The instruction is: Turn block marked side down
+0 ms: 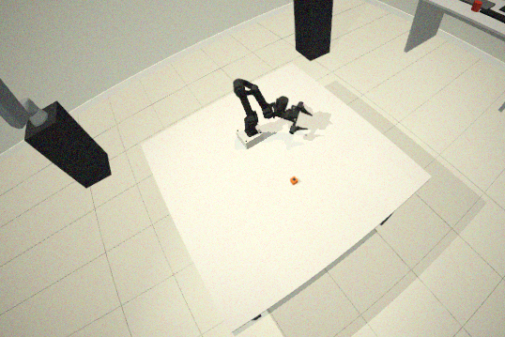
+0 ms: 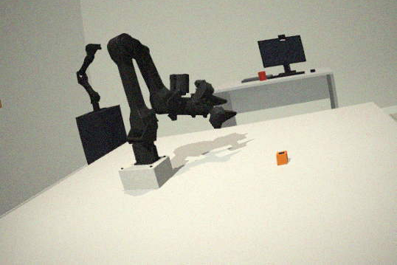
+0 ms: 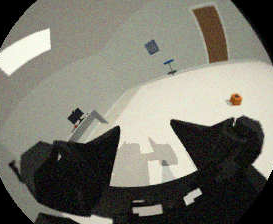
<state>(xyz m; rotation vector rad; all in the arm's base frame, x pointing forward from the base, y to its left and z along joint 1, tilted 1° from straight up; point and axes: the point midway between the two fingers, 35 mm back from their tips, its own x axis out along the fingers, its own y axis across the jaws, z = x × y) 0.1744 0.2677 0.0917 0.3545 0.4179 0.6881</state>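
My gripper tip is 200 mm short of the block, 250 mm to the left of it and 120 mm above it.
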